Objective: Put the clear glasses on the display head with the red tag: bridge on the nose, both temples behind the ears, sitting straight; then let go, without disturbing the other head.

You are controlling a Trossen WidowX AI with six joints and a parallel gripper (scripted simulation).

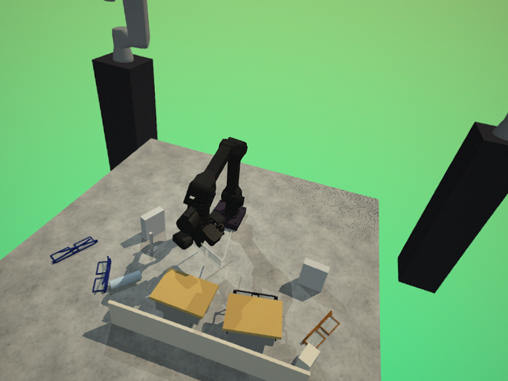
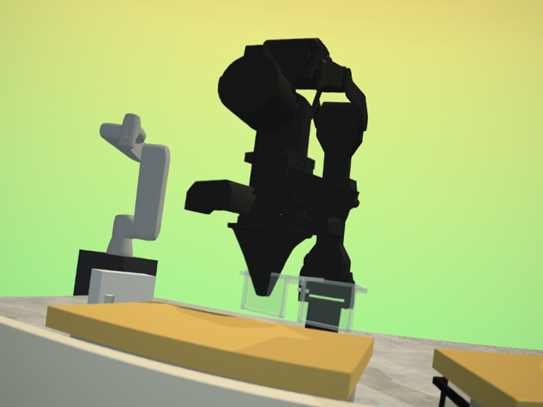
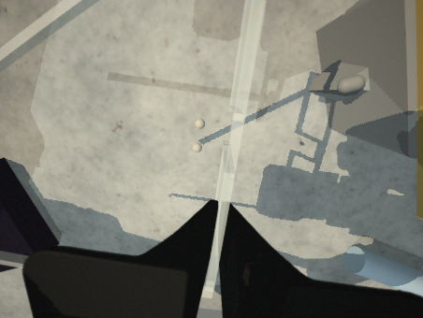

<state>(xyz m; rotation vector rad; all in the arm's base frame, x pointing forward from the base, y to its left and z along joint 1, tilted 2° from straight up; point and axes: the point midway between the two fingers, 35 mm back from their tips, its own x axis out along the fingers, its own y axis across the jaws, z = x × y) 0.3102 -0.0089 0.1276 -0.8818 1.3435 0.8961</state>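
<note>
Now: the small post 200 mm to the right of my gripper tip, 90 mm below it and 10 mm behind it. Also, from my gripper tip: cream wall 280 mm ahead, 150 mm to the left, 60 mm below.
</note>
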